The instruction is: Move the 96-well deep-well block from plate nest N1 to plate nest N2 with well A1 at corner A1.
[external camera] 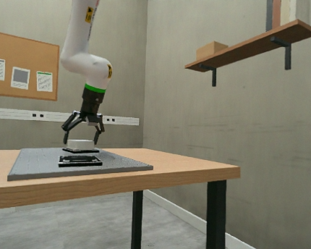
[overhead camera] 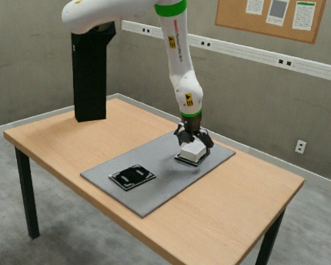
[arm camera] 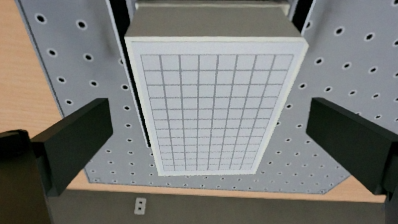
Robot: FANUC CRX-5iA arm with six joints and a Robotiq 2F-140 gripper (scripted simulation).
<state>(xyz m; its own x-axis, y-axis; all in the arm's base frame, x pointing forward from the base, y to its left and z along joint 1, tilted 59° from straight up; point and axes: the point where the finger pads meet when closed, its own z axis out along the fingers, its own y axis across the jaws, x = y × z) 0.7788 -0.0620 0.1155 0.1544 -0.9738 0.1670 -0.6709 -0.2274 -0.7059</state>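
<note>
Now: hand 1 cm above the white 96-well deep-well block. From my hand the other things lie so: black plate nest 4 cm below.
</note>
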